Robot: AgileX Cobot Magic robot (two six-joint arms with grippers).
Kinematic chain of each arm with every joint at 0, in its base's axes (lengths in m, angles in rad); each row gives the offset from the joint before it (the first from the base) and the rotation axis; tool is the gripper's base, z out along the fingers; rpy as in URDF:
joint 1: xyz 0 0 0.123 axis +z
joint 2: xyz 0 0 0 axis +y
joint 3: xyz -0.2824 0 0.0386 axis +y
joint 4: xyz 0.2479 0 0.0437 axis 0.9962 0 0.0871
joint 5: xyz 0 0 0 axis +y
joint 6: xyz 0.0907 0 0.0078 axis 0.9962 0 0.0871
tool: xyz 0 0 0 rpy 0 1.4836 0
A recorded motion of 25 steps. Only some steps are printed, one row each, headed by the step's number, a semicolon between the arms.
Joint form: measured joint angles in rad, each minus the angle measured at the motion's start. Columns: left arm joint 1, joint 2, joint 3, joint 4, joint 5, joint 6; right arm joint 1, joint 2, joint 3, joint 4, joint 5, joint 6.
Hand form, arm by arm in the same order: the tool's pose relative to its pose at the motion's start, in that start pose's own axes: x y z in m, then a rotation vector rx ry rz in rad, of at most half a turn. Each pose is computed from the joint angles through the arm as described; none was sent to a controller.
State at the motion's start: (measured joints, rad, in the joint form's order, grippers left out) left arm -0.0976 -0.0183 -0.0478 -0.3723 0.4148 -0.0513; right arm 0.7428 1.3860 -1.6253 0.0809 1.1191 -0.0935
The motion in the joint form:
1: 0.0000 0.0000 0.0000 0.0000 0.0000 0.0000; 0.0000 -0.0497 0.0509 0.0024 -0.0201 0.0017
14: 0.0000 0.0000 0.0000 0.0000 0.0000 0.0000; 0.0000 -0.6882 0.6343 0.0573 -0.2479 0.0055
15: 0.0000 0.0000 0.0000 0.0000 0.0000 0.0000; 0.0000 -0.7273 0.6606 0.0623 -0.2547 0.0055
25: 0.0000 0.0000 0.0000 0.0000 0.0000 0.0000; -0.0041 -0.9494 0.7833 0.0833 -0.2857 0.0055
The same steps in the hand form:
1: 0.0000 0.0000 0.0000 0.0000 0.0000 0.0000; 0.0091 0.0013 -0.0089 -0.0003 -0.0190 0.0029
14: 0.0000 0.0000 0.0000 0.0000 0.0000 0.0000; 0.1456 0.0180 -0.0892 -0.0239 -0.3048 0.0318
15: 0.0000 0.0000 0.0000 0.0000 0.0000 0.0000; 0.1540 0.0190 -0.0931 -0.0271 -0.3247 0.0334
25: 0.0000 0.0000 0.0000 0.0000 0.0000 0.0000; 0.1994 0.0242 -0.1151 -0.0362 -0.4561 0.0375

